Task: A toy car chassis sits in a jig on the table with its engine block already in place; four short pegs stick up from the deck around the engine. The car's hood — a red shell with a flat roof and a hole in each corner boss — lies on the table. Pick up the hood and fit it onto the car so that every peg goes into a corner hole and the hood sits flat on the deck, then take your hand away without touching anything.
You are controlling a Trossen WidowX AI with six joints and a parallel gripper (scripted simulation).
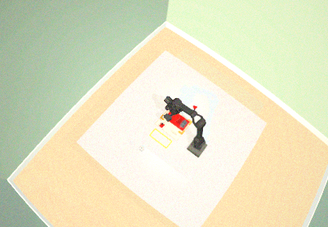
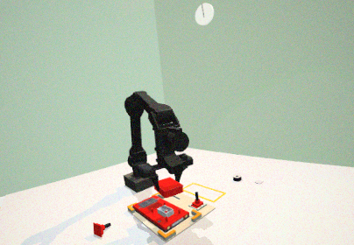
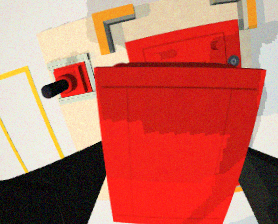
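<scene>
Now: gripper tip 30 mm to the left of the grey engine block and 80 mm above it. The rest, counted from my gripper tip: red hood 10 mm above.
</scene>
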